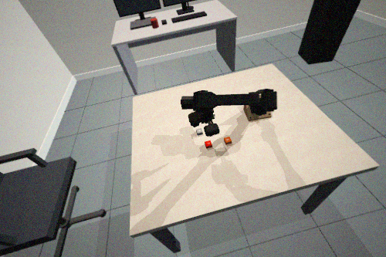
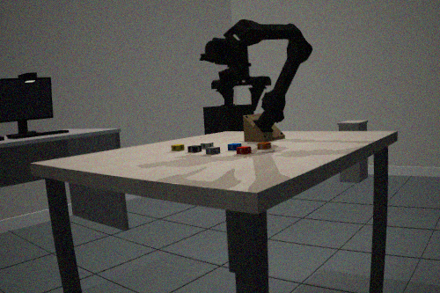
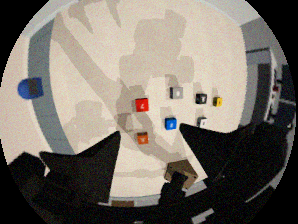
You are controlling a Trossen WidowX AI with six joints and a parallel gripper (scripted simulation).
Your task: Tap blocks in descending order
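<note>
My gripper tip is now 180 mm to the left of the black block, 120 mm above it and 40 mm short of it. The rest, counted from my gripper tip: orange block (120 mm below, 100 mm behind); then blue block (120 mm below, 80 mm to the right, 40 mm behind); then red block (120 mm below, 10 mm to the left, 10 mm ahead).
</note>
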